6 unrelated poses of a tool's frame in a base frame.
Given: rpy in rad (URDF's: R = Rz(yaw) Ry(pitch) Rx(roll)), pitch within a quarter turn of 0, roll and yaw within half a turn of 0; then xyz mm.
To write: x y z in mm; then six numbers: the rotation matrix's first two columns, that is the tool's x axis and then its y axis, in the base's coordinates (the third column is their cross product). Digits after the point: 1 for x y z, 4 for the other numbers.
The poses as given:
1: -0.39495 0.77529 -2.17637 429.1 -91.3 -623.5
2: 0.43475 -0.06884 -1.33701 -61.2 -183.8 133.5
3: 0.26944 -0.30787 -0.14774 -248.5 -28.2 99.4
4: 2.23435 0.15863 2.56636 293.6 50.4 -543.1
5: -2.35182 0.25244 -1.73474 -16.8 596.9 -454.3
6: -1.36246 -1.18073 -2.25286 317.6 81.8 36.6
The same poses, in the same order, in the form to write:
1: 429.1 -91.3 -623.5 -0.4066 -0.5872 -0.6999 0.9122 -0.3040 -0.2748
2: -61.2 -183.8 133.5 0.2311 -0.9705 0.0688 0.8756 0.2383 0.4202
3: -248.5 -28.2 99.4 0.9426 -0.1403 0.3030 0.0621 0.9653 0.2537
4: 293.6 50.4 -543.1 -0.8285 0.5372 -0.1580 0.2307 0.5845 0.7779
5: -16.8 596.9 -454.3 -0.1580 -0.9553 -0.2498 -0.6656 0.2899 -0.6877
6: 317.6 81.8 36.6 -0.2397 -0.2952 0.9249 -0.4099 -0.8328 -0.3720
